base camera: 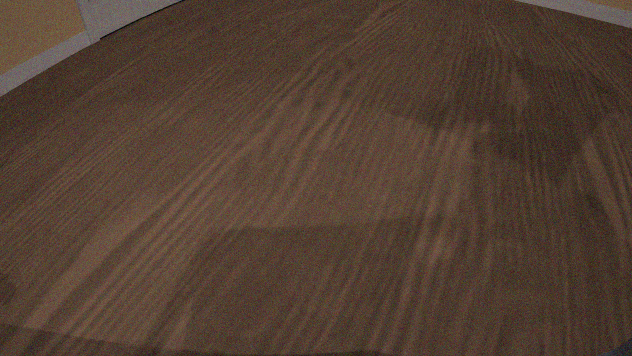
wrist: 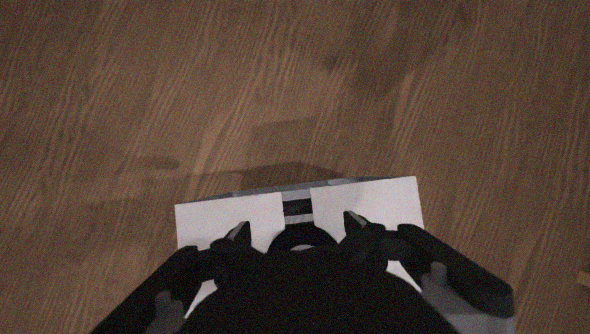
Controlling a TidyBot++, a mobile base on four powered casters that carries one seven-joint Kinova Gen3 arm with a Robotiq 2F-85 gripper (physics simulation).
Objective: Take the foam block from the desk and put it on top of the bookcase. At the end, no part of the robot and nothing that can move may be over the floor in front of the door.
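Places are measured from the arm's base along level axes (x ahead, y left, z up), in metres.
Pixels of known places: gripper, fingertip midpoint: [wrist: 297, 226].
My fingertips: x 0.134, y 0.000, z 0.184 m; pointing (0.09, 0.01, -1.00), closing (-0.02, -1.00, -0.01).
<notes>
Behind a point stands the place of what it marks.
My gripper [wrist: 297, 226] {y 0.000, x 0.134, z 0.184 m} is open, with its two black fingers apart and no object between them. It hangs over the robot's own white-topped base [wrist: 367, 197] {y -0.145, x 0.119, z -0.014 m} in the wrist view. The foam block, the desk top and the bookcase do not show in either view. What looks like the bottom of the pale door [base camera: 127, 11] {y 1.089, x 2.076, z -0.308 m} shows at the top left of the base camera view, with a dark gap under it and a pale frame [base camera: 90, 22] {y 1.208, x 1.834, z -0.273 m} at its left.
Brown wood floor [base camera: 300, 175] {y 0.028, x 0.524, z -0.396 m} [wrist: 150, 75] {y 0.579, x 0.696, z -0.397 m} with shadows spreads in front of the base. Yellow wall with pale baseboard [base camera: 42, 57] {y 1.383, x 1.553, z -0.330 m} runs at the left, and more baseboard [base camera: 580, 9] {y -1.559, x 1.782, z -0.362 m} at the top right. A small tan piece [wrist: 584, 278] {y -1.110, x -0.367, z -0.380 m} shows at the wrist view's right edge.
</notes>
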